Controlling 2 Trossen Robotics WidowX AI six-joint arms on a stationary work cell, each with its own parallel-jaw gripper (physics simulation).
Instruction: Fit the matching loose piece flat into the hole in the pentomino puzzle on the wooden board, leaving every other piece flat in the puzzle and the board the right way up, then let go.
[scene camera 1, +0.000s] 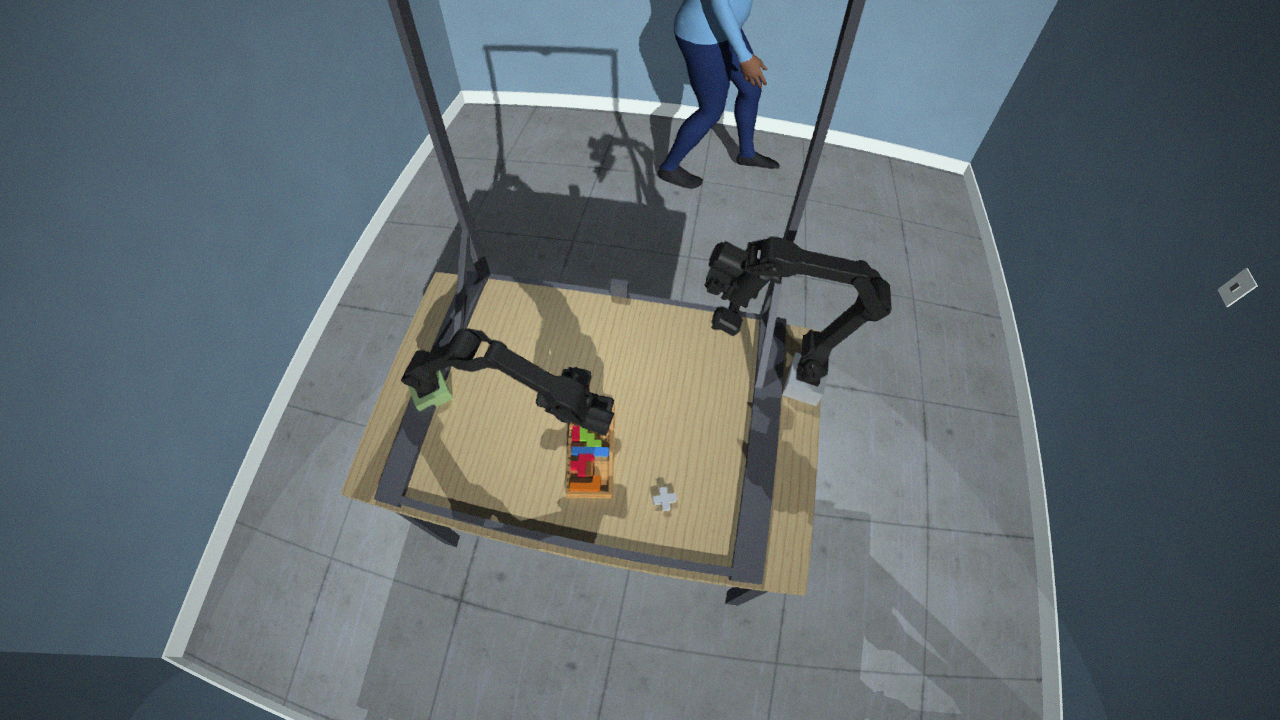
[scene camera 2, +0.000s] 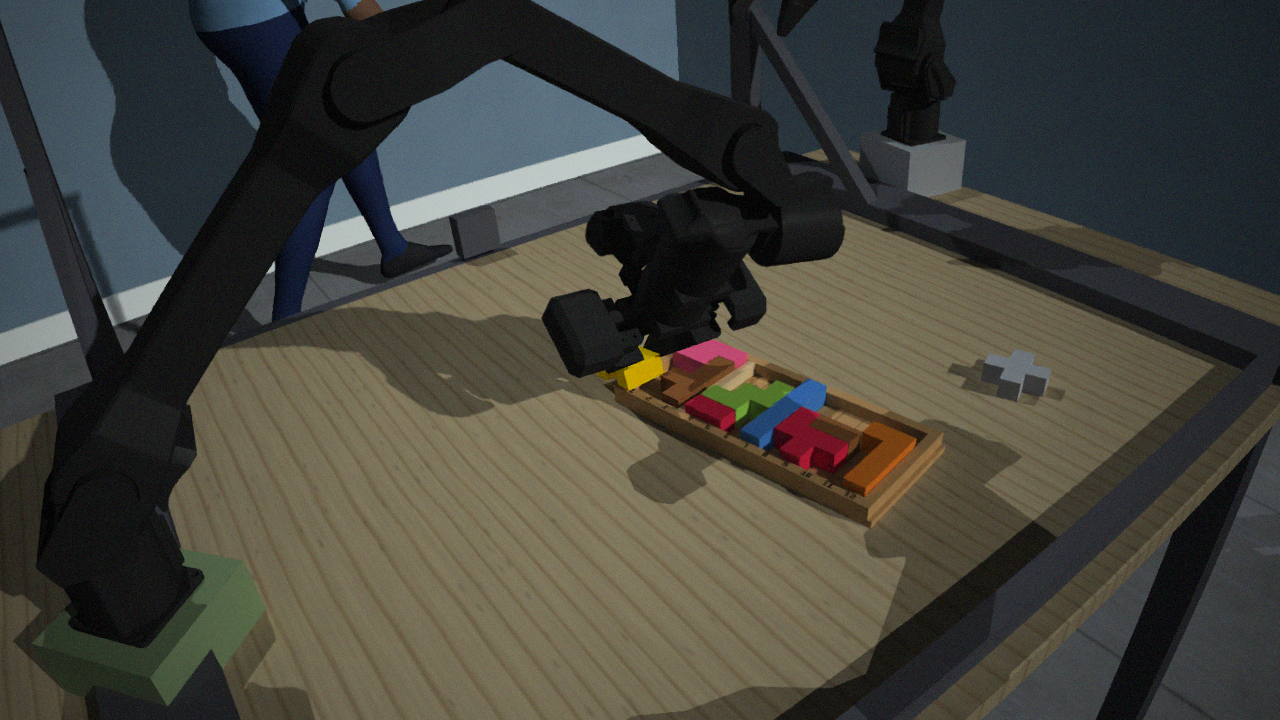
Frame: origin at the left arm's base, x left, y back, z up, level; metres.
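Seen in the pictures: left gripper, between the fingertips: (scene camera 2: 756, 30); right gripper, between the fingertips: (scene camera 2: 626, 362); left arm's base, origin of its link: (scene camera 1: 809, 373) (scene camera 2: 913, 136); right arm's base, origin of its link: (scene camera 1: 426, 384) (scene camera 2: 139, 601).
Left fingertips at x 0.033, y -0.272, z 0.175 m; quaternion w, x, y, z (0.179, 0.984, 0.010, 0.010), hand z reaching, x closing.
Pixels of each thing's top centre, then the offset from my left fingertips to it. "pt": a spot on its surface instead. Level surfaces: height alone.
- wooden board, a spot on its surface: (scene camera 2: 904, 483) (scene camera 1: 587, 495) pt dx +0.456, dy -0.162, dz -0.239 m
- blue piece, centre of its top: (scene camera 2: 785, 406) (scene camera 1: 590, 450) dx +0.349, dy -0.197, dz -0.220 m
- orange piece, centre of its top: (scene camera 2: 870, 452) (scene camera 1: 584, 482) dx +0.432, dy -0.176, dz -0.220 m
- red piece, centre of its top: (scene camera 2: 810, 435) (scene camera 1: 581, 464) dx +0.391, dy -0.202, dz -0.220 m
- loose grey cross piece, centre of its top: (scene camera 2: 1017, 365) (scene camera 1: 664, 498) dx +0.398, dy +0.017, dz -0.226 m
- tabletop, height of its surface: dz -0.245 m
The wooden board (scene camera 1: 590, 495) (scene camera 2: 904, 483) lies right way up on the table, holding yellow, pink, brown, green, blue, red and orange pieces. Bare board floor shows between the blue piece (scene camera 2: 776, 416) and the orange piece (scene camera 2: 881, 456). The red piece (scene camera 2: 810, 438) beside them looks a little raised. A loose grey cross piece (scene camera 1: 663, 497) (scene camera 2: 1016, 374) lies flat on the table, apart from the board. My right gripper (scene camera 2: 682, 343) is low at the board's far end and appears shut on the board there; its fingertips are mostly hidden. My left gripper (scene camera 1: 716, 284) is open and empty, above the table's back right.
The right forearm (scene camera 1: 528, 371) reaches over the table from the left. Dark frame beams (scene camera 1: 760, 501) (scene camera 2: 1074, 268) border the tabletop (scene camera 1: 501, 447). A person (scene camera 1: 716, 80) stands on the floor behind the table.
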